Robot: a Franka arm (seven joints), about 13 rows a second.
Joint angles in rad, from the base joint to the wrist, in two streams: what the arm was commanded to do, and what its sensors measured. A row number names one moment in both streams.
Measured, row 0:
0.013 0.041 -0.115 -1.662 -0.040 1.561 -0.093
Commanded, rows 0 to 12:
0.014 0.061 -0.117 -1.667 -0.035 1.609 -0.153
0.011 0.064 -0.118 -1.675 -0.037 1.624 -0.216
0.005 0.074 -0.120 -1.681 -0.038 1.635 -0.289
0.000 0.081 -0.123 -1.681 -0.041 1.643 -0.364
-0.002 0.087 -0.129 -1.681 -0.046 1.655 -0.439
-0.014 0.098 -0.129 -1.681 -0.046 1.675 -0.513
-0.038 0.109 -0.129 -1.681 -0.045 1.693 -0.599
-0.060 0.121 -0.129 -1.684 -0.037 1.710 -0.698
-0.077 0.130 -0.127 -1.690 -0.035 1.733 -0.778
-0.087 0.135 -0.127 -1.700 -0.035 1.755 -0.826
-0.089 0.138 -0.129 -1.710 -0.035 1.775 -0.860
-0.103 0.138 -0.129 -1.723 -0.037 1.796 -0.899
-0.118 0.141 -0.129 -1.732 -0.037 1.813 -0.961
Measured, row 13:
-0.100 0.146 -0.130 -1.706 -0.040 1.774 -0.872
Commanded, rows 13 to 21:
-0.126 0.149 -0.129 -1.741 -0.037 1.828 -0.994
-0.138 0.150 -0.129 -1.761 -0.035 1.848 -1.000
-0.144 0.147 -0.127 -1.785 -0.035 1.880 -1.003
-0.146 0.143 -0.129 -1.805 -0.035 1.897 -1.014
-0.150 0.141 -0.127 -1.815 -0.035 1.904 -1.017
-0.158 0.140 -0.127 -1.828 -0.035 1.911 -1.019
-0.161 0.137 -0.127 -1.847 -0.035 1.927 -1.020
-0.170 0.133 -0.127 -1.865 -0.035 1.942 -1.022
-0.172 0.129 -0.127 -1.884 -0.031 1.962 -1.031
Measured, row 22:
-0.157 0.156 -0.131 -1.830 -0.040 1.915 -1.006
